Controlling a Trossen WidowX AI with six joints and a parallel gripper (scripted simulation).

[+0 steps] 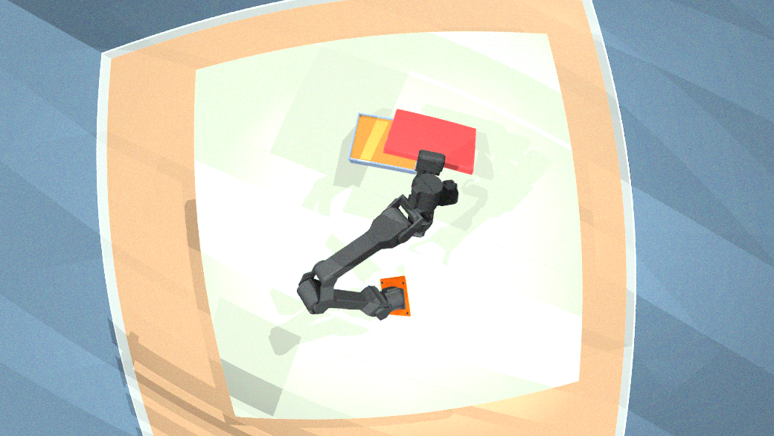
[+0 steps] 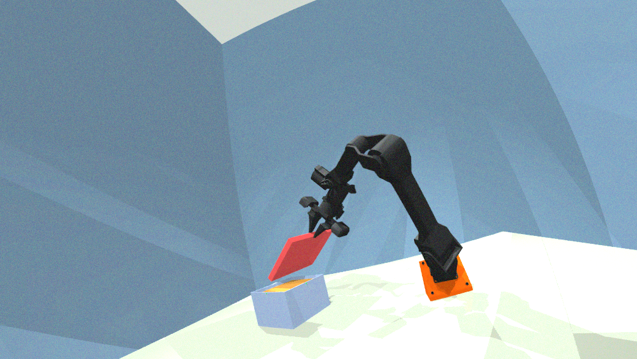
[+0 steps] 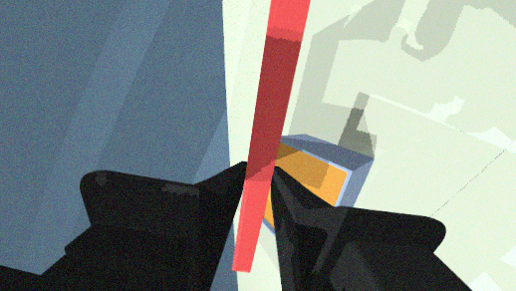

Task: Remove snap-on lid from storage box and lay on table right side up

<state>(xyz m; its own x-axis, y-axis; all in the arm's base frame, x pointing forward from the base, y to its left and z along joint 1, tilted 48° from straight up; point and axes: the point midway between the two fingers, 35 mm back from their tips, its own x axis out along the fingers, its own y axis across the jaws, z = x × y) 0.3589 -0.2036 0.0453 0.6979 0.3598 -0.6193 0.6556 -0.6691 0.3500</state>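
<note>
The red lid is 6 cm ahead of my gripper tip, 5 cm below it and 3 cm to the right of it. Also, from my gripper tip: storage box 18 cm below, 10 cm to the left, 8 cm ahead.
</note>
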